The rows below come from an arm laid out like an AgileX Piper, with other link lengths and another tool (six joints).
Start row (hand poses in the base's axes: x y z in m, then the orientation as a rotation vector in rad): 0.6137, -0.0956, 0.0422, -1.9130, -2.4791, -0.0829
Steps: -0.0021, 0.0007, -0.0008, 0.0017, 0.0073, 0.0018; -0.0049, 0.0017, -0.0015, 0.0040, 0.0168, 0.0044; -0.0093, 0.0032, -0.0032, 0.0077, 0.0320, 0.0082; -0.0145, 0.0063, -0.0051, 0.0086, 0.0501, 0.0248; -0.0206, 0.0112, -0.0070, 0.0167, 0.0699, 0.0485; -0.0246, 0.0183, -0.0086, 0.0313, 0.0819, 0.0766; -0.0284, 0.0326, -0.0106, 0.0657, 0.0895, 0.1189; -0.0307, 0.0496, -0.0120, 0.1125, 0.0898, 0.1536; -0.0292, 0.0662, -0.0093, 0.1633, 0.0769, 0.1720; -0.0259, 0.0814, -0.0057, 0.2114, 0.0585, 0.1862; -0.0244, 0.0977, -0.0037, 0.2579, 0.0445, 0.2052; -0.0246, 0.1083, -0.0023, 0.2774, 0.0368, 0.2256; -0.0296, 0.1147, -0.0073, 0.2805, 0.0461, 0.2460; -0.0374, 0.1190, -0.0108, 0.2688, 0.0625, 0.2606; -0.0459, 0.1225, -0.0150, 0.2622, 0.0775, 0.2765; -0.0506, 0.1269, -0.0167, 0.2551, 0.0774, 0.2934; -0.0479, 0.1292, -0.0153, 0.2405, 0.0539, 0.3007; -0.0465, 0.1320, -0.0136, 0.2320, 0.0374, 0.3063; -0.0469, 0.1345, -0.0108, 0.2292, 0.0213, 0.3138; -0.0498, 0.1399, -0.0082, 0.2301, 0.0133, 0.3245; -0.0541, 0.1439, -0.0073, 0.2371, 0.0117, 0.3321; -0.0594, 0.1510, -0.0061, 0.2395, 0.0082, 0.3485; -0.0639, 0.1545, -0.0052, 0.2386, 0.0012, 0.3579
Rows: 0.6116, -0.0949, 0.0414, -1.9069, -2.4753, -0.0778; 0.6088, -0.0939, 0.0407, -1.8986, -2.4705, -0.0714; 0.6044, -0.0924, 0.0390, -1.8858, -2.4625, -0.0612; 0.5992, -0.0893, 0.0371, -1.8568, -2.4656, -0.0448; 0.5931, -0.0844, 0.0352, -1.8156, -2.4699, -0.0356; 0.5891, -0.0773, 0.0336, -1.7701, -2.4792, -0.0416; 0.5853, -0.0630, 0.0316, -1.7017, -2.4919, -0.0749; 0.5830, -0.0460, 0.0302, -1.6414, -2.4944, -0.1290; 0.5845, -0.0294, 0.0329, -1.6048, -2.4883, -0.1993; 0.5878, -0.0142, 0.0365, -1.5756, -2.4823, -0.2709; 0.5893, 0.0021, 0.0385, -1.5386, -2.4767, -0.3355; 0.5891, 0.0127, 0.0399, -1.5078, -2.4843, -0.3639; 0.5841, 0.0191, 0.0349, -1.4779, -2.4919, -0.3577; 0.5763, 0.0234, 0.0314, -1.4585, -2.5000, -0.3289; 0.5678, 0.0269, 0.0272, -1.4360, -2.5063, -0.3069; 0.5631, 0.0313, 0.0255, -1.4170, -2.5227, -0.2990; 0.5658, 0.0336, 0.0269, -1.4201, -2.5516, -0.3055; 0.5672, 0.0364, 0.0286, -1.4208, -2.5711, -0.3120; 0.5668, 0.0389, 0.0314, -1.4169, -2.5881, -0.3245; 0.5639, 0.0443, 0.0340, -1.4048, -2.5999, -0.3331; 0.5596, 0.0483, 0.0349, -1.3928, -2.6016, -0.3423; 0.5543, 0.0554, 0.0361, -1.3713, -2.6133, -0.3480; 0.5498, 0.0589, 0.0370, -1.3611, -2.6246, -0.3536
